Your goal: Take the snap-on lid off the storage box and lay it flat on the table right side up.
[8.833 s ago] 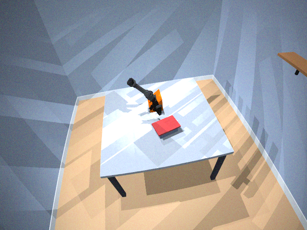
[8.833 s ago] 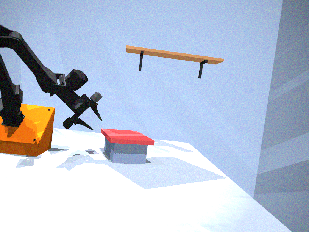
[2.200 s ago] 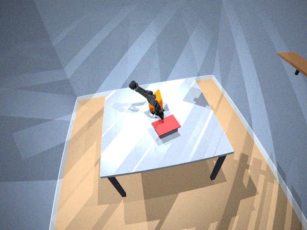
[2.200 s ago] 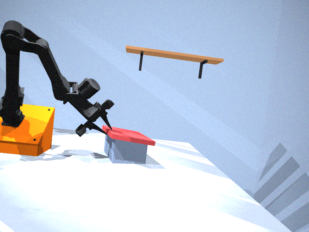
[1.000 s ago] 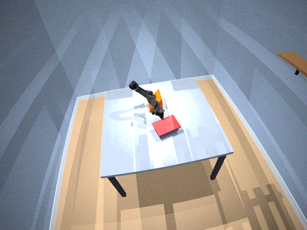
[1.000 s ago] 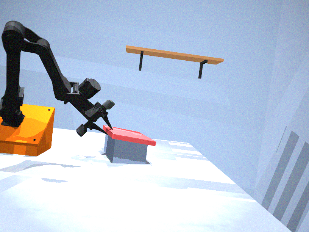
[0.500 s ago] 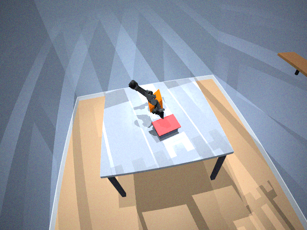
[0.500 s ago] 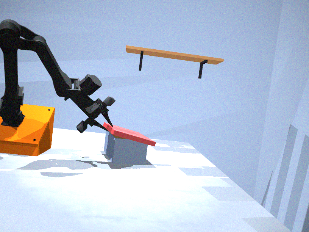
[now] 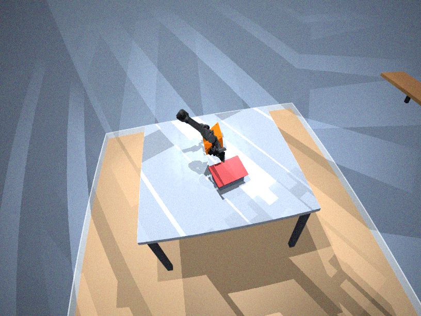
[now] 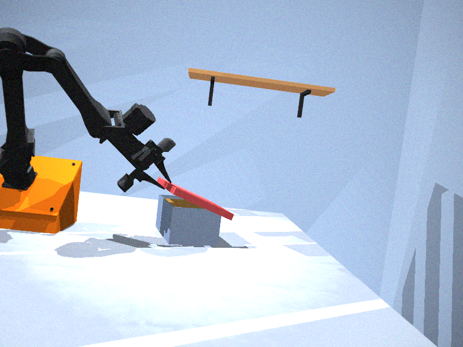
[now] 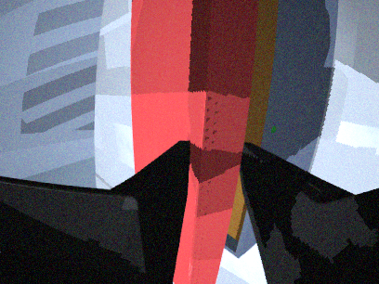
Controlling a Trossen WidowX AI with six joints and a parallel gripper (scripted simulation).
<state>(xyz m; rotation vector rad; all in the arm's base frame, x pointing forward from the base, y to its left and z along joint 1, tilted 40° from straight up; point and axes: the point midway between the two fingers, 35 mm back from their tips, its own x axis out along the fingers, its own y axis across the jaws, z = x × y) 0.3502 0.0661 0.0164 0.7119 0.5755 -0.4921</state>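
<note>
Now: the lid 7 cm ahead of my gripper tip, 2 cm to the left of it and 2 cm below it. From my gripper tip the other things lie so: grey-blue storage box: 9 cm below, 6 cm ahead, 2 cm to the left.
</note>
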